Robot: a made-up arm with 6 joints.
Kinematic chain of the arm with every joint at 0, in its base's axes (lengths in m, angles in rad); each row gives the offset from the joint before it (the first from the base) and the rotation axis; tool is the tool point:
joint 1: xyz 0 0 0.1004 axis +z
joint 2: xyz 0 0.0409 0 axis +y
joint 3: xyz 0 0 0.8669 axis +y
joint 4: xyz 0 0 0.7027 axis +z
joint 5: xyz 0 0 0 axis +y
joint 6: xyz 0 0 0.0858 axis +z
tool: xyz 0 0 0
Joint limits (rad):
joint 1: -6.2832..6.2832
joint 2: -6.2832..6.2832
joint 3: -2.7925..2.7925
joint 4: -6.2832..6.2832
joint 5: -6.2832..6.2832
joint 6: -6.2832..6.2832
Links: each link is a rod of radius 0.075 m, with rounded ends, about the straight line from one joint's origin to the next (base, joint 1, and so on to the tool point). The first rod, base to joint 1, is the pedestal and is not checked.
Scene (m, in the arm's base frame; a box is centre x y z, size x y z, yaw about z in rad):
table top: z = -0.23
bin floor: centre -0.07 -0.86 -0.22 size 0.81 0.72 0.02 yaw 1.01
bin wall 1: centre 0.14 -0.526 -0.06 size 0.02 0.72 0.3 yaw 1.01
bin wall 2: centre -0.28 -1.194 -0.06 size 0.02 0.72 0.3 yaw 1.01
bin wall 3: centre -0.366 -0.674 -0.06 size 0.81 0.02 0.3 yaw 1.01
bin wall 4: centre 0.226 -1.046 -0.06 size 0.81 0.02 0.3 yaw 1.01
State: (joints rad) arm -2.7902 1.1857 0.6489 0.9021 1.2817 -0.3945
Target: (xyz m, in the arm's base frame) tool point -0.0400 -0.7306 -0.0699
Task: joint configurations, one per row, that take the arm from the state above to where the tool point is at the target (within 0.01 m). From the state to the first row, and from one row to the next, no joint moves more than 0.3 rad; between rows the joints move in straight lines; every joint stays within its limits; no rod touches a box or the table.
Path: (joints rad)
1: -2.5860 1.0122 0.9303 0.8910 1.3204 -0.3945
2: -2.3819 0.8386 1.2116 0.8800 1.3591 -0.3945
3: -2.1777 0.6651 1.4930 0.8689 1.3979 -0.3945
4: -1.9735 0.4916 1.7744 0.8579 1.4366 -0.3945
5: -1.7693 0.3181 2.0557 0.8468 1.4753 -0.3945
6: -1.7688 0.6035 2.0793 0.8446 1.4438 -0.3945
7: -1.7683 0.8890 2.1028 0.8424 1.4124 -0.3945

